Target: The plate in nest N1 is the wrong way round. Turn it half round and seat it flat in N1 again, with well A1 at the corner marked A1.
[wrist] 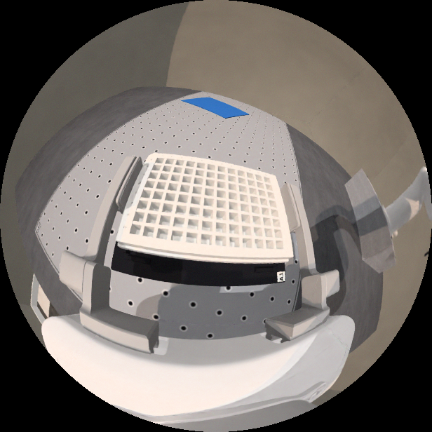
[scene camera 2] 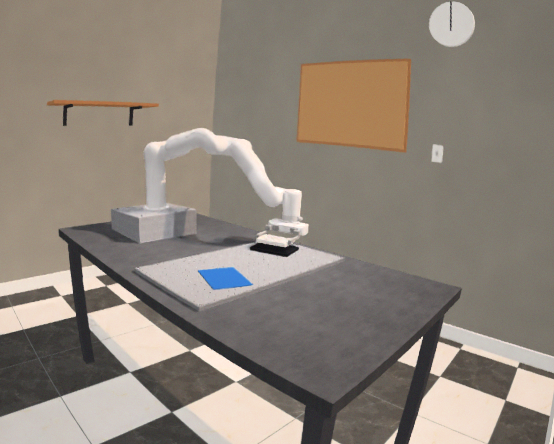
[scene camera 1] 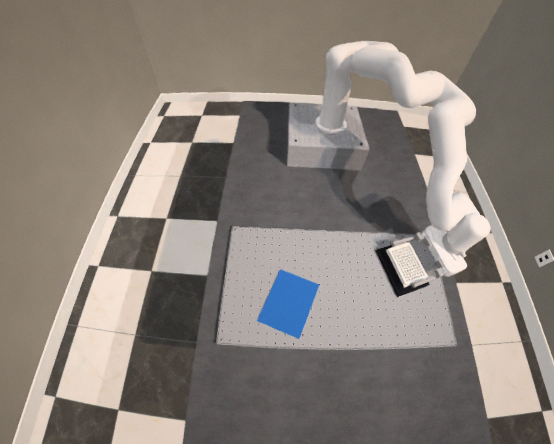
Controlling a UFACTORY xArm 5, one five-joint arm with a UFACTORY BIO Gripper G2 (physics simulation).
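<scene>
The cream plate (scene camera 1: 409, 270) (scene camera 2: 272, 241) (wrist: 200, 215), with a grid of square wells, is between the two fingers of my gripper (scene camera 1: 410, 263) (scene camera 2: 276, 240) (wrist: 211, 196), which is shut on its sides. The plate looks about level and hangs a little above the black nest (scene camera 1: 392, 277) (scene camera 2: 280, 251) (wrist: 200, 274). A strip of the nest shows below the plate's near edge in the wrist view. A white A1 label (wrist: 281, 276) is on the nest's near right corner there. I cannot make out a well A1 mark on the plate.
The nest stands on a grey perforated board (scene camera 1: 350, 310) (scene camera 2: 170, 280) (wrist: 65, 210). A flat blue rectangle (scene camera 1: 288, 304) (scene camera 2: 225, 278) (wrist: 216, 107) lies on the same board, apart from the nest. The arm's grey base block (scene camera 1: 325, 156) (scene camera 2: 150, 227) stands on the dark table (scene camera 2: 350, 320).
</scene>
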